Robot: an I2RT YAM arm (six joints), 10 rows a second.
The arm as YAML. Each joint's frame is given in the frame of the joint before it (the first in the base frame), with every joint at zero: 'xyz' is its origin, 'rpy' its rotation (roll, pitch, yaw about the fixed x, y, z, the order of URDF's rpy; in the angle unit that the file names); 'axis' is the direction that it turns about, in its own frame. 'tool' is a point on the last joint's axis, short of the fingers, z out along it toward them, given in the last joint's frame.
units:
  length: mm
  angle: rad
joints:
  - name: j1
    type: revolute
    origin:
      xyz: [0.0, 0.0, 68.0]
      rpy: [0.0, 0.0, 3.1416]
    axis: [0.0, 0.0, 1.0]
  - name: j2
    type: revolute
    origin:
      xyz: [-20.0, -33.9, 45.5]
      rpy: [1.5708, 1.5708, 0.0]
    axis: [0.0, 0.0, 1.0]
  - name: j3
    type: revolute
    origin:
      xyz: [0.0, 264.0, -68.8]
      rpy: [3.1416, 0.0, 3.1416]
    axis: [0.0, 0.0, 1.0]
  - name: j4
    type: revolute
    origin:
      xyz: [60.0, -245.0, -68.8]
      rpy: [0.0, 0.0, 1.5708]
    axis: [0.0, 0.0, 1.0]
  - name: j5
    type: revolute
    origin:
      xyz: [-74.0, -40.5, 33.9]
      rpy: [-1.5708, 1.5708, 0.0]
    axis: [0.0, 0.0, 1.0]
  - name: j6
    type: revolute
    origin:
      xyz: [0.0, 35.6, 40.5]
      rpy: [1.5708, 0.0, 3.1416]
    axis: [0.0, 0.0, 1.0]
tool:
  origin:
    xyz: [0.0, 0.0, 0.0]
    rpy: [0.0, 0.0, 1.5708]
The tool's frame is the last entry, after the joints.
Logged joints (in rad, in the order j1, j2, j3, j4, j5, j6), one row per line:
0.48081, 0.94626, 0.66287, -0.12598, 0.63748, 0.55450
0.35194, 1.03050, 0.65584, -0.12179, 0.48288, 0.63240
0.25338, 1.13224, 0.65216, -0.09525, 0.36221, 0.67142
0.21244, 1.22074, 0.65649, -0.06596, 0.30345, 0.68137
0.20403, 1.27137, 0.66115, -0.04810, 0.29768, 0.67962
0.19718, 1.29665, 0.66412, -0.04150, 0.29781, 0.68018
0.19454, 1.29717, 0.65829, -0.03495, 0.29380, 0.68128
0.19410, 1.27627, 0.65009, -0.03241, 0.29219, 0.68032
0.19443, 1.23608, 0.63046, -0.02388, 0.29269, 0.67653
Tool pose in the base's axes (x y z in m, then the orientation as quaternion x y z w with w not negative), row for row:
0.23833, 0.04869, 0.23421, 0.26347, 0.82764, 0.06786, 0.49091
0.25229, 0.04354, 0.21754, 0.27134, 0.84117, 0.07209, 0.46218
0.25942, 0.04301, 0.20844, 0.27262, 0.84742, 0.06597, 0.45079
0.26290, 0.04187, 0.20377, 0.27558, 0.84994, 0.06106, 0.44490
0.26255, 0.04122, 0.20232, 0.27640, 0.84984, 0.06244, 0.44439
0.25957, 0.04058, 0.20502, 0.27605, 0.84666, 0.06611, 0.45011
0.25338, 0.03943, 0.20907, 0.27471, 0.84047, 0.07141, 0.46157
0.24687, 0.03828, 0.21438, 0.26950, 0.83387, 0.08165, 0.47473
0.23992, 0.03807, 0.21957, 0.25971, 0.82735, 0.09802, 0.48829
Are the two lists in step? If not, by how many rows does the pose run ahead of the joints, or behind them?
The pose runs 2 rows ahead of the joints: the pose in row i belongs to the joints in row i + 2.
